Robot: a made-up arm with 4 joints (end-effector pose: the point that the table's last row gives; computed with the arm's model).
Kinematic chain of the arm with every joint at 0, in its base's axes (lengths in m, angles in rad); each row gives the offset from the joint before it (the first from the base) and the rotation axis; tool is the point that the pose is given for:
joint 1: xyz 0 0 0.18 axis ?
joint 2: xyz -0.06 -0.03 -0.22 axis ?
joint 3: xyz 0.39 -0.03 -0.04 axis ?
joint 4: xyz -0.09 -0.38 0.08 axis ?
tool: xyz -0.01 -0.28 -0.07
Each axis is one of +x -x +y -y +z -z.
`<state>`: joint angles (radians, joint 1 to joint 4).
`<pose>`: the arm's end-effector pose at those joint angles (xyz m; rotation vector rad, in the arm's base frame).
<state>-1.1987 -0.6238 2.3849 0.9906</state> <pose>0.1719 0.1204 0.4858 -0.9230 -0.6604 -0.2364</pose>
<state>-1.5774 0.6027 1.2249 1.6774</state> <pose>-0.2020 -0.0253 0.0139 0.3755 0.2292 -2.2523</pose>
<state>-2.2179 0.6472 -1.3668 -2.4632</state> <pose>0.4480 0.1346 0.1515 0.1052 -2.9417 -0.7294</pose>
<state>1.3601 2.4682 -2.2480 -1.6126</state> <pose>-0.3008 0.4348 0.0999 -0.6304 -0.1198 -2.0981</pose>
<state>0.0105 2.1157 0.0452 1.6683</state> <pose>-0.0591 -0.4040 -0.0092 1.6733 -1.5661 -0.9825</pose>
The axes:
joint 1: -x
joint 2: -y
joint 3: -x
joint 4: -z

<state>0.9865 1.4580 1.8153 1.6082</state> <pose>-0.3622 -0.1174 0.0583 0.2087 2.8062 0.8158</pose>
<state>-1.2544 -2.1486 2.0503 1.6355</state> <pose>0.1526 0.3995 0.1662 -0.1510 -0.3749 0.5693</pose>
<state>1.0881 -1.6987 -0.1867 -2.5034</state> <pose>-0.1801 -0.7074 0.0578 1.1141 1.0674 0.9794</pose>
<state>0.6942 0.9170 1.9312 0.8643</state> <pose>-0.3881 0.1963 0.1895 -1.8805 -2.0410 -0.9720</pose>
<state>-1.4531 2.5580 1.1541 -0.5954</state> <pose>-0.7258 0.3757 -0.1673 -0.0788 -0.6038 -1.8985</pose>
